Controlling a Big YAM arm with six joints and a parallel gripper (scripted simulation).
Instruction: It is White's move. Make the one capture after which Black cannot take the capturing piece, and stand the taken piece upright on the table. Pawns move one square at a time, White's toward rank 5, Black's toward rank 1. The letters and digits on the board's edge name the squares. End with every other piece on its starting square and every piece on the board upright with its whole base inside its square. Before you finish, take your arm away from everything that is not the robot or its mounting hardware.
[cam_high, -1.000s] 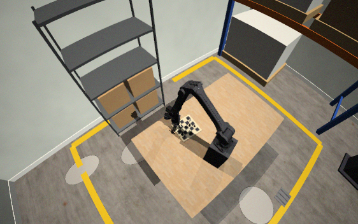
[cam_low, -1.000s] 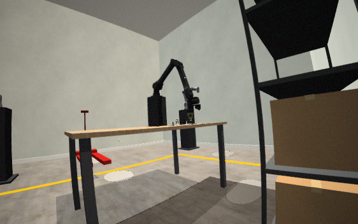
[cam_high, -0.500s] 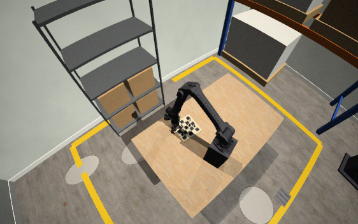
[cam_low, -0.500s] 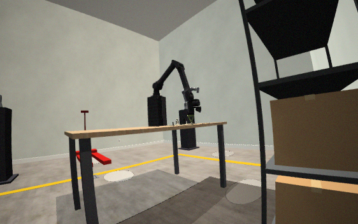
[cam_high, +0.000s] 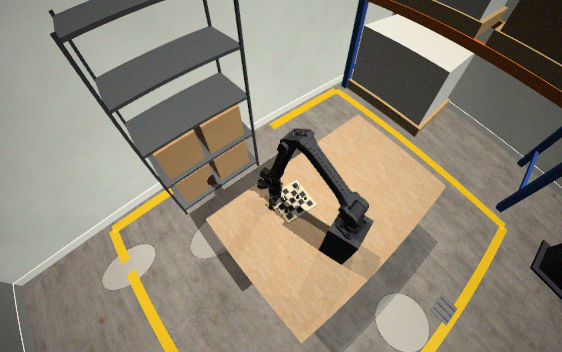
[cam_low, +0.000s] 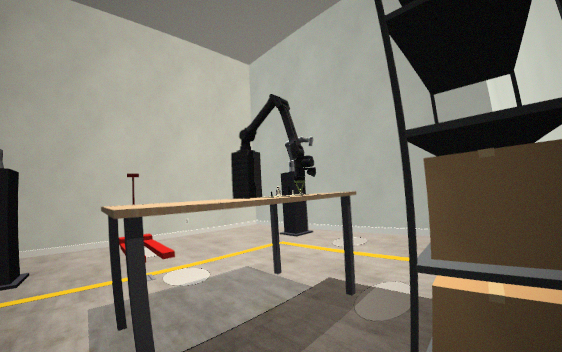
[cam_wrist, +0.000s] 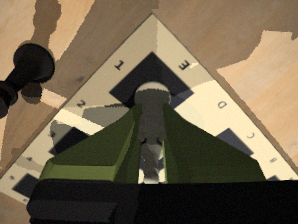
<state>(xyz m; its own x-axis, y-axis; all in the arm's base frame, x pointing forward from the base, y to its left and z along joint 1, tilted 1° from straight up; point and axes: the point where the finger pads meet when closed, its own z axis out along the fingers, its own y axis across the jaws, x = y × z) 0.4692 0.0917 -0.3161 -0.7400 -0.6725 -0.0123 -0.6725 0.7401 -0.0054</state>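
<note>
Right now my hand is 3 cm to the left of the white pawn, 3 cm past it and 1 cm above it. Also, from my hand: black piece 11 cm behind, 1 cm to the left, 1 cm above; then chessboard 8 cm behind, 7 cm to the right, 3 cm below; then dark chess piece 7 cm to the left, 3 cm behind.
</note>
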